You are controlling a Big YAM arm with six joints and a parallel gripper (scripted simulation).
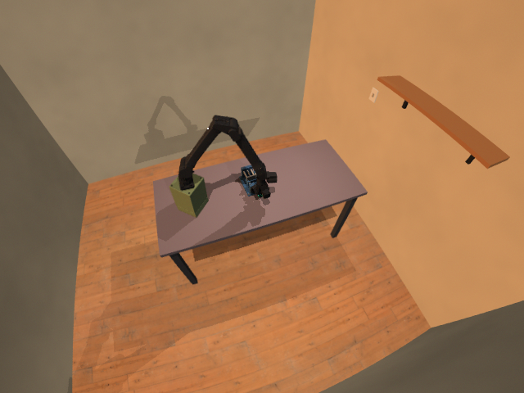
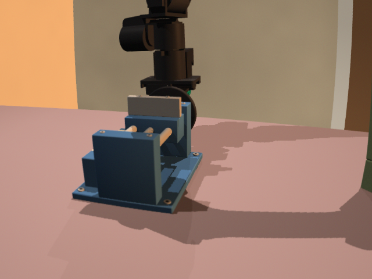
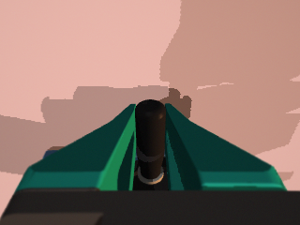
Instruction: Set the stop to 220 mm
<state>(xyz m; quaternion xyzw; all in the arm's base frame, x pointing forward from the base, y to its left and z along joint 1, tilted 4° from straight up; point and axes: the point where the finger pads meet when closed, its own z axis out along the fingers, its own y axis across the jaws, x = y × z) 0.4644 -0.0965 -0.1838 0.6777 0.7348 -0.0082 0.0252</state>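
Now: the black crank handle 1 cm to the left of my hand. From my hand the other things lie so: grey stop plate: 13 cm to the left, 5 cm above.
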